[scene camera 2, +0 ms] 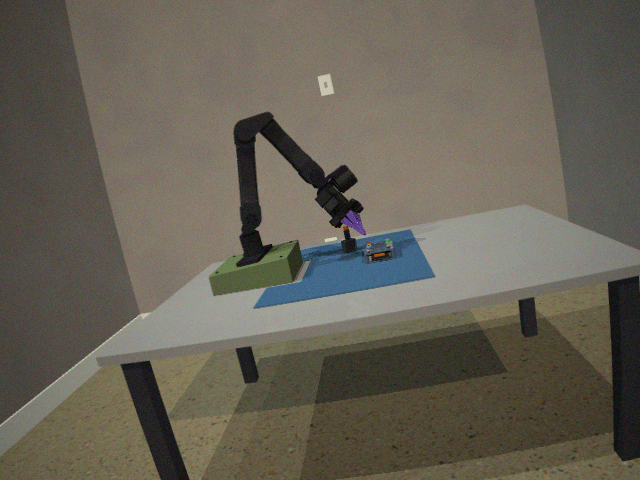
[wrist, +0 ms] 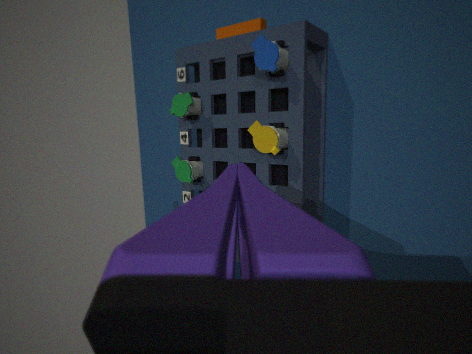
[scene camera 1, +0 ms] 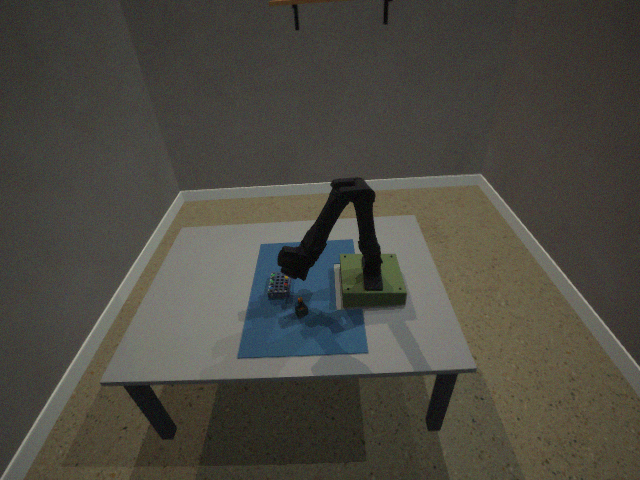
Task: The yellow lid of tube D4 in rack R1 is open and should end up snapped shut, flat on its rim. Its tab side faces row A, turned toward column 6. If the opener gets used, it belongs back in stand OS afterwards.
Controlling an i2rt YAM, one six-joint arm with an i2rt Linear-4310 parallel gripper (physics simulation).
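Frame: origin at the arm's base, x ahead, y left, z up, level; centimetres.
Seen in the pictures: gripper, fingertip midpoint: (scene camera 2: pixel 364 234) (wrist: pixel 237 176) (scene camera 1: pixel 286 274); arm's base, link origin: (scene camera 2: pixel 255 256) (scene camera 1: pixel 371 273).
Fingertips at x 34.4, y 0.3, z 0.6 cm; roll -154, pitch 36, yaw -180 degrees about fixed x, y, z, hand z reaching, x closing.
Observation:
Pixels of each thing's top centre, then the offset from my fingertips to it. "pt": a spot on its surface instead. Level surfaces: height alone.
- yellow lid, top centre: (wrist: pixel 263 140) (scene camera 1: pixel 286 277) dx +0.5, dy -1.3, dz -2.8 cm
- rack R1, top centre: (wrist: pixel 215 150) (scene camera 2: pixel 377 242) (scene camera 1: pixel 279 278) dx +3.4, dy -0.7, dz -2.7 cm
- opener, top centre: (scene camera 2: pixel 345 226) (scene camera 1: pixel 300 298) dx -7.0, dy +14.7, dz +1.2 cm
- blue-lidded tube, top centre: (wrist: pixel 265 54) dx +0.6, dy -5.3, dz -3.1 cm
- orange block, surface spot: (wrist: pixel 241 29) pt dx +3.3, dy -7.2, dz -4.9 cm
- blue mat, surface height: dz -7.3 cm
The yellow lid (wrist: pixel 265 139) (scene camera 1: pixel 286 277) lies over the mouth of tube D4 in rack R1 (wrist: pixel 296 112) (scene camera 1: pixel 279 296) (scene camera 2: pixel 379 248). In the wrist view it looks about flat on the rim, with its larger tab toward the row A side and column 6. Whether it is snapped cannot be told. My gripper (wrist: pixel 237 176) (scene camera 2: pixel 364 234) is shut and empty, its purple fingertips above the rack and apart from the lid. The fingertips hide part of the lower rack. The opener (scene camera 2: pixel 346 233) (scene camera 1: pixel 299 300) with its orange top stands in stand OS (scene camera 2: pixel 348 245) (scene camera 1: pixel 301 311).
A blue-lidded tube (wrist: pixel 267 54) stands in column 6 of the same row. Two green-lidded tubes (wrist: pixel 182 105) (wrist: pixel 186 170) stand along the numbered side. An orange block (wrist: pixel 241 29) is at the rack's far end. The rack and stand are on the blue mat (scene camera 1: pixel 310 341) (scene camera 2: pixel 341 284).

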